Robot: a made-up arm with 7 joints.
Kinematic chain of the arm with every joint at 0, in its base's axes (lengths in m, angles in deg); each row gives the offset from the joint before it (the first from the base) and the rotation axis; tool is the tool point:
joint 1: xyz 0 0.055 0 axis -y
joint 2: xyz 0 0.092 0 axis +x
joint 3: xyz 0 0 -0.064 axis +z
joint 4: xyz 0 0 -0.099 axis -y
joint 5: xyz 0 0 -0.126 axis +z
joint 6: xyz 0 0 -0.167 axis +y
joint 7: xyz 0 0 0 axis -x
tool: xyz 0 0 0
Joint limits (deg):
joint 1: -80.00..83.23
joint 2: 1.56..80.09
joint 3: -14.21..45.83
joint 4: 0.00..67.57
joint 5: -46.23..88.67
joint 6: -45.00..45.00
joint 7: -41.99..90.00
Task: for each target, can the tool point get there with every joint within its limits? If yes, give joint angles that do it. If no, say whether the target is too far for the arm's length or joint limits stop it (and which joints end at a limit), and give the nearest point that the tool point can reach.
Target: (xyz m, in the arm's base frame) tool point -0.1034 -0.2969 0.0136
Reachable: no: joint limits stop it (at a limit: joint 1, joint 2, joint 3, joint 4) | nearest point -0.2267 0.0880 -0.3066 | short by 0.516 m
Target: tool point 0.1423 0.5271 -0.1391
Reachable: yes | joints -24.67 72.73 14.62 41.37 1.76 30.36 38.81
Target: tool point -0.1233 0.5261 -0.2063
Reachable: yes | joints -52.34 51.78 33.80 21.18 68.49 -28.35 14.71
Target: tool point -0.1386 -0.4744 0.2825
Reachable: no: too far | nearest point 0.3055 0.0880 0.2281 | short by 0.719 m
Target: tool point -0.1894 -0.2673 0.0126
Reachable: no: joint limits stop it (at a limit: joint 1, joint 2, joint 3, joint 4) | nearest point -0.2267 0.0880 -0.3066 | short by 0.479 m
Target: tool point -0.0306 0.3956 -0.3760
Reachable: yes | joints -16.97 31.87 11.59 16.28 29.16 -6.89 47.85
